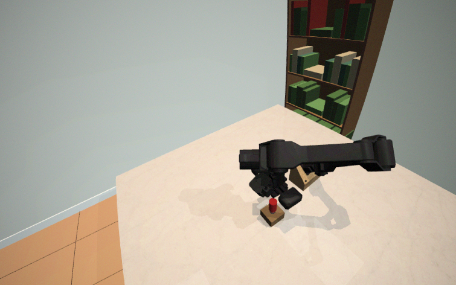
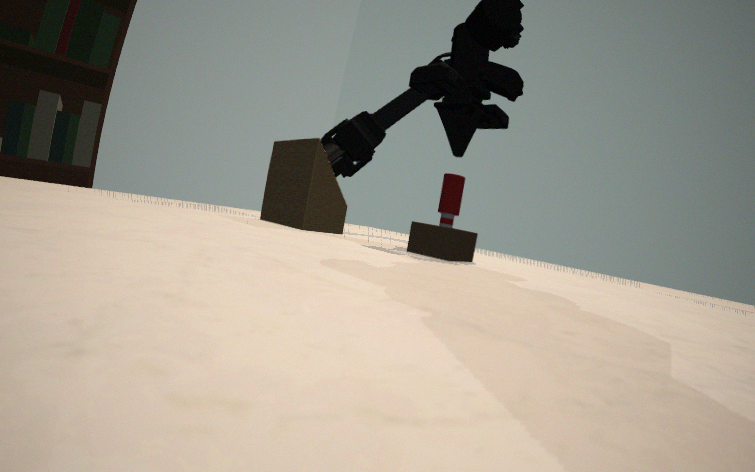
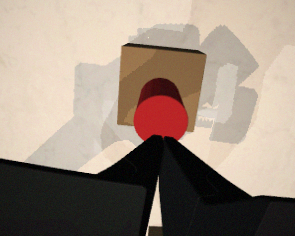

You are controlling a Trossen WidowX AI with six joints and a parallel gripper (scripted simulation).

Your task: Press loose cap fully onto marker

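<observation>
My gripper tip is now 50 mm above the red cap. From my gripper tip the other things lie so: brown holder block: 120 mm below.
</observation>
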